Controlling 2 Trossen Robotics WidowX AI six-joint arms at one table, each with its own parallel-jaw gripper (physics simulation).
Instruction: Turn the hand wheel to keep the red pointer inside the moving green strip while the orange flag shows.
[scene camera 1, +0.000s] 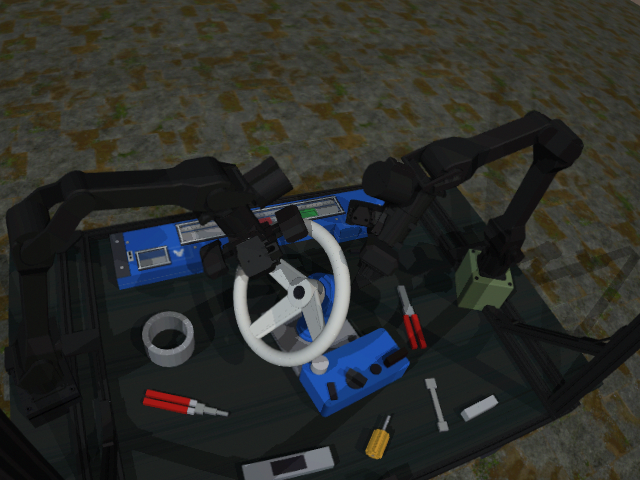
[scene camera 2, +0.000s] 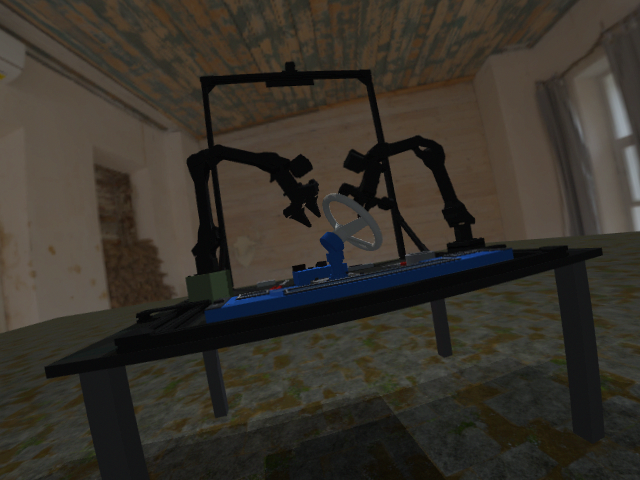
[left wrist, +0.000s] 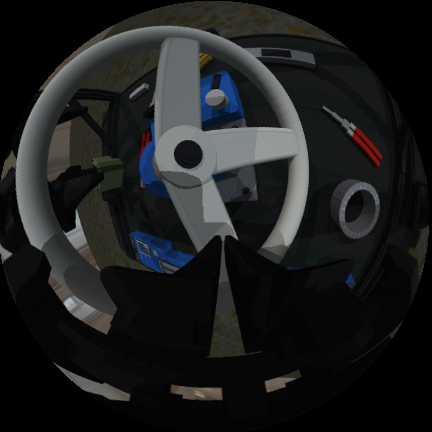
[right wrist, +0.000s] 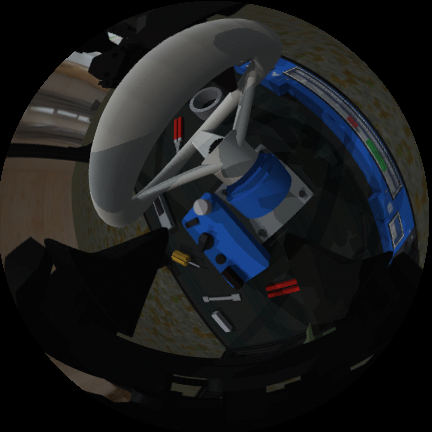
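Pixels of known places: left gripper, fingertip midpoint: (scene camera 2: 359, 220) (left wrist: 221, 240) (right wrist: 232, 89); right gripper, fingertip midpoint: (scene camera 1: 356, 277) (scene camera 2: 315, 221) (left wrist: 94, 146) (right wrist: 228, 236); left arm's base, link origin: (scene camera 1: 43, 381) (scene camera 2: 464, 240); right arm's base, link origin: (scene camera 1: 491, 267) (scene camera 2: 208, 273).
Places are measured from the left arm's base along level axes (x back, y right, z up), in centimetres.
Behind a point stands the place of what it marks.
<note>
The white hand wheel (scene camera 1: 339, 286) {x -47.5, y 20.1, z 21.9 cm} (scene camera 2: 374, 233) {x -42.4, y 1.0, z 8.3 cm} (left wrist: 36, 169) (right wrist: 132, 104) stands tilted on a blue hub (scene camera 1: 328, 290) {x -51.9, y 14.2, z 11.0 cm} at the table's middle. My left gripper (scene camera 1: 263, 264) {x -44.4, y 5.1, z 13.4 cm} (scene camera 2: 366, 200) (left wrist: 221, 240) {x -44.4, y 5.1, z 13.4 cm} is shut, its fingertips nearly touching over a spoke by the wheel's upper-left rim; nothing shows between them. My right gripper (scene camera 1: 372, 262) (scene camera 2: 301, 210) (right wrist: 228, 236) {x -55.1, y 17.0, z 16.2 cm} is open and empty just right of the wheel. On the blue back panel (scene camera 1: 151, 276) {x -28.0, y -15.3, z -3.4 cm}, the red pointer (scene camera 1: 267, 220) {x -58.7, y -16.7, z -1.7 cm} (right wrist: 352, 122) {x -58.8, y -16.1, z -1.7 cm} sits left of the green strip (scene camera 1: 309, 212) (right wrist: 376, 155), outside it. I see no orange flag.
A grey ring (scene camera 1: 168, 339), red-handled pliers (scene camera 1: 170, 402) {x -19.1, y 12.9, z -4.7 cm} and a second pair of pliers (scene camera 1: 413, 329) {x -71.1, y 24.1, z -4.7 cm} lie around the wheel. A blue control box (scene camera 1: 356, 367), yellow screwdriver (scene camera 1: 377, 443) {x -46.9, y 40.1, z -2.6 cm}, small wrench (scene camera 1: 436, 405) {x -63.4, y 40.4, z -5.2 cm}, white block (scene camera 1: 479, 408) {x -69.7, y 46.4, z -3.7 cm} and green box (scene camera 1: 482, 286) {x -88.0, y 26.8, z 3.0 cm} are nearby.
</note>
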